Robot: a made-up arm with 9 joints. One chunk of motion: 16 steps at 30 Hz.
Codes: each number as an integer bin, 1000 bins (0 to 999) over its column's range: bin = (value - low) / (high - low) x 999, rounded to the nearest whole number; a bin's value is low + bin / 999 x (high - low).
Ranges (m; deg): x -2.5..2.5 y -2.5..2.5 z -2.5..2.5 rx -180..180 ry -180..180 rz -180..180
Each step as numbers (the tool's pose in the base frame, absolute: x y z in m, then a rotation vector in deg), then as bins.
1 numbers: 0.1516 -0.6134 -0.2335 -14.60 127.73 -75.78
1 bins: 530 377 453 459 854 289
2 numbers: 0.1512 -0.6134 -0.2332 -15.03 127.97 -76.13
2 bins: 530 377 453 458 855 288
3 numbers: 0.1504 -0.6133 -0.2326 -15.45 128.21 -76.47
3 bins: 530 377 453 457 855 287
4 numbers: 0.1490 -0.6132 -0.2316 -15.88 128.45 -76.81
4 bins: 529 377 453 455 856 286
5 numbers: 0.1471 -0.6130 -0.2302 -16.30 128.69 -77.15
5 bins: 529 377 454 454 857 285
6 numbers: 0.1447 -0.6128 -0.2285 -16.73 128.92 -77.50
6 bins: 528 377 454 453 857 284
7 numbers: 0.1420 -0.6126 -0.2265 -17.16 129.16 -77.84
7 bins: 528 377 454 452 858 283
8 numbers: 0.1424 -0.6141 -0.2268 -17.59 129.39 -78.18
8 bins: 528 377 454 451 859 283
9 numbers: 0.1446 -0.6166 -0.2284 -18.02 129.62 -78.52
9 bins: 528 376 454 449 859 282
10 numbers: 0.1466 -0.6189 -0.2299 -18.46 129.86 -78.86
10 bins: 529 376 454 448 860 281
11 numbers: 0.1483 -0.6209 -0.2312 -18.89 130.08 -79.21
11 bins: 529 375 453 447 860 280
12 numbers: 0.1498 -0.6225 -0.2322 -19.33 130.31 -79.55
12 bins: 529 375 453 446 861 279
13 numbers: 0.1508 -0.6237 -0.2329 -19.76 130.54 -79.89
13 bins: 530 375 453 445 862 278
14 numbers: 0.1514 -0.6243 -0.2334 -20.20 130.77 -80.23
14 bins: 530 375 453 443 862 277
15 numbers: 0.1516 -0.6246 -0.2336 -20.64 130.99 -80.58
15 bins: 530 375 453 442 863 276
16 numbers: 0.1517 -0.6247 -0.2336 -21.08 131.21 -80.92
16 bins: 530 375 453 441 864 275
